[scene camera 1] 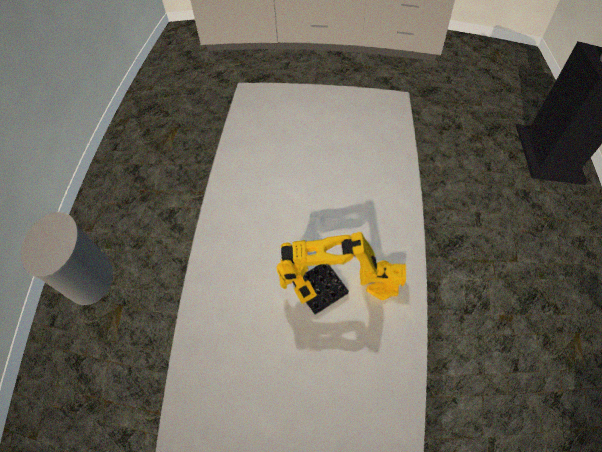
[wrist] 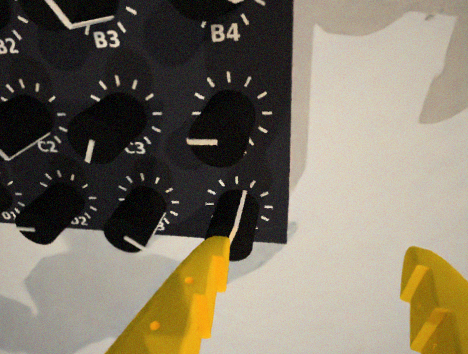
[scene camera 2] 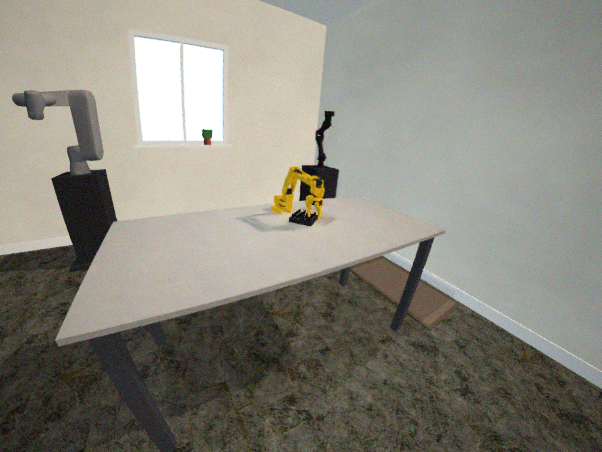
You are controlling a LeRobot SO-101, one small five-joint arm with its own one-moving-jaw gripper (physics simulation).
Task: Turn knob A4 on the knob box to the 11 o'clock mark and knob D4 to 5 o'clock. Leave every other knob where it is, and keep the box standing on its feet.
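Note:
The black knob box stands on the table, face up. In the wrist view, knob D4 is at its lower right corner, its white line pointing up and slightly right, between the top tick and the one right of it. Its label is hidden. Knob A4 does not show in the wrist view; in the scene views it is too small to read. My gripper is open and empty, pointing down at the box's edge. In the wrist view the left jaw's tip overlaps D4's lower left; contact cannot be told.
Knob C4 is above D4 in the wrist view; knob D3 and knob C3 are to the left. The arm arches over the table beside the box. A black pedestal and a grey cylinder stand off the table.

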